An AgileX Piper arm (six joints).
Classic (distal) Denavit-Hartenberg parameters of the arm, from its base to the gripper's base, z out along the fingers. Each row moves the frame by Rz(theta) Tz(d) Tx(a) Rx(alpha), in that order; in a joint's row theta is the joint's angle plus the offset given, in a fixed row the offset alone. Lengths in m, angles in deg.
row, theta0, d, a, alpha
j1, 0, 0.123, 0, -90
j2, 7.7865, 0, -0.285, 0
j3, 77.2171, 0, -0.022, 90
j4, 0, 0.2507, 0, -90
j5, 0, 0, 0, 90
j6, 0, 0.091, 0, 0
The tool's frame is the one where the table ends.
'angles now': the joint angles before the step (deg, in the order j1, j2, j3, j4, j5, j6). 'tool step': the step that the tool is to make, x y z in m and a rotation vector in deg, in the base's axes. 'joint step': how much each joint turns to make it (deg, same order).
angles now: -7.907, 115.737, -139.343, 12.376, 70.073, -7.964
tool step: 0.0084, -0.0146, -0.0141, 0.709, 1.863, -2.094
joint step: -1.715, 1.827, 0.023, -0.002, -0.017, 0.573
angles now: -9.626, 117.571, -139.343, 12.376, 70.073, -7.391
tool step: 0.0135, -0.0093, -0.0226, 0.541, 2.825, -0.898
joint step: -0.863, 2.853, 0.026, 0.004, -0.013, 0.049
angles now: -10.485, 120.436, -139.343, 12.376, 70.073, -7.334
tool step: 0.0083, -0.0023, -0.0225, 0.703, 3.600, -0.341
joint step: -0.061, 1.382, 2.286, -0.170, -0.058, 0.283
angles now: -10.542, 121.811, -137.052, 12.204, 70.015, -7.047
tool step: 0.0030, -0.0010, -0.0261, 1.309, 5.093, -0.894
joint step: -0.001, 0.169, 4.924, -0.286, -0.050, 1.031
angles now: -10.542, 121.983, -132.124, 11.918, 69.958, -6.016
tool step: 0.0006, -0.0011, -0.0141, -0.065, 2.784, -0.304
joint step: 0.005, 0.104, 2.591, -0.691, -0.004, 0.176
